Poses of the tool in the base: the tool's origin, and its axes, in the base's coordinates. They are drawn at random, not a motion.
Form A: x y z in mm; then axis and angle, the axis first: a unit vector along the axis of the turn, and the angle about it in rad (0 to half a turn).
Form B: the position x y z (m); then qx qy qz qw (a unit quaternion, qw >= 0). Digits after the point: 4 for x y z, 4 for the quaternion.
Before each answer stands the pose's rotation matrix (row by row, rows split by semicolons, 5 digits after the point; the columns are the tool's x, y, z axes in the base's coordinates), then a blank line. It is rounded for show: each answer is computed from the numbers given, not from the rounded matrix.
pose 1, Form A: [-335.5 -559.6 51.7 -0.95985 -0.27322 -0.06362 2.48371]
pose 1, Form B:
0.85903 0.50866 -0.05767; 0.43086 -0.65757 0.61803; 0.27644 -0.55575 -0.78404

[-0.3355 -0.5596 0.0517 -0.9084 -0.2586 -0.0602 0.3230]
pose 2, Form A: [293.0 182.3 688.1 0.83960 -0.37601 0.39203 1.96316]
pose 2, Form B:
0.59210 -0.79865 0.10757; -0.07417 -0.18693 -0.97957; 0.80244 0.57203 -0.16992

[0.2930 0.1823 0.6881 0.6980 -0.3126 0.3259 0.5557]
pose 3, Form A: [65.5 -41.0 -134.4 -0.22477 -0.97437 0.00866 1.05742]
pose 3, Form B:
0.51683 0.10391 -0.84976; 0.11899 0.97425 0.19150; 0.84778 -0.20009 0.49116

[0.0655 -0.0410 -0.1344 -0.1134 -0.4915 0.0044 0.8635]
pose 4, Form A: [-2.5 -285.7 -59.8 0.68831 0.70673 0.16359 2.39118]
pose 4, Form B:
0.08888 0.73068 0.67691; 0.95380 0.13337 -0.26921; -0.28699 0.66956 -0.68507

[-0.0025 -0.2857 -0.0598 0.6404 0.6576 0.1522 0.3665]
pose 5, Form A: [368.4 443.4 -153.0 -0.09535 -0.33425 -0.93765 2.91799]
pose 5, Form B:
-0.95715 0.27087 0.10247; -0.14497 -0.75444 0.64016; 0.25070 0.59787 0.76138

[0.3684 0.4434 -0.1530 -0.0948 -0.3322 -0.9318 0.1116]
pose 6, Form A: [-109.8 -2.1 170.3 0.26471 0.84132 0.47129 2.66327]
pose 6, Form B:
-0.75549 0.20348 0.62276; 0.63734 0.44842 0.62666; -0.15174 0.87035 -0.46847

[-0.1098 -0.0021 0.1703 0.2572 0.8174 0.4579 0.2369]
